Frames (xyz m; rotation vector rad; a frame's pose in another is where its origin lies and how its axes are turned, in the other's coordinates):
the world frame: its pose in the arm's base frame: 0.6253 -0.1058 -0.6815 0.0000 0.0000 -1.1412
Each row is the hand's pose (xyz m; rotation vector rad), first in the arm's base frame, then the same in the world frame.
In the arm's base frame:
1: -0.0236 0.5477 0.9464 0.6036 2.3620 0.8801
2: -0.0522 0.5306 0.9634 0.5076 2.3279 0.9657
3: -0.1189 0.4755 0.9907 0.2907 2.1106 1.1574
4: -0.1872 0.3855 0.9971 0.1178 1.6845 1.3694
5: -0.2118 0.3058 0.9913 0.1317 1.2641 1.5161
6: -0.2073 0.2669 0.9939 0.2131 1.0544 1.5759
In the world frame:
1: -0.8644 -0.3178 1.6279 -0.8673 2.6136 1.2826
2: -0.8608 -0.3509 1.6449 -0.9481 2.5506 1.3934
3: -0.8384 -0.4345 1.6722 -1.0507 2.2686 1.7188
4: -0.7851 -0.5340 1.6786 -0.9814 1.7932 2.1420
5: -0.7229 -0.5896 1.6728 -0.7073 1.4036 2.4468
6: -0.6856 -0.6017 1.6754 -0.4867 1.2503 2.5656

